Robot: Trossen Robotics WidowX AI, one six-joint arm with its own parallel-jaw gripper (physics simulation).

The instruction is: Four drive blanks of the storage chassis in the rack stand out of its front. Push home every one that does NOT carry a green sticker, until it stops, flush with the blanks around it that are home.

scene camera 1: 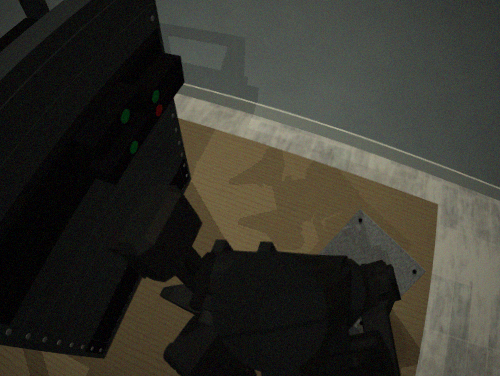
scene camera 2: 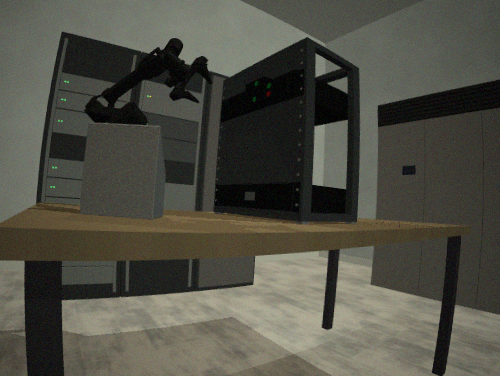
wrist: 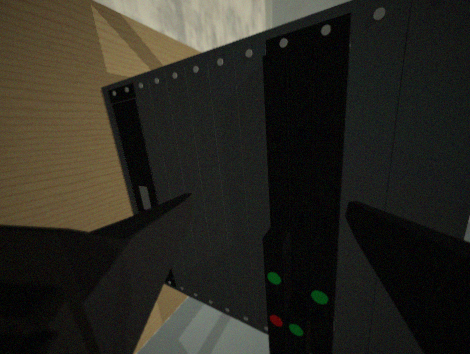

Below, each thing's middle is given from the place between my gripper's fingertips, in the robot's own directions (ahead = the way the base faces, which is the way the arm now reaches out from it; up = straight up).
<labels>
My hand is 28 cm short of the rack (scene camera 1: 84, 159), 12 cm to the left of it and 15 cm above it.
</labels>
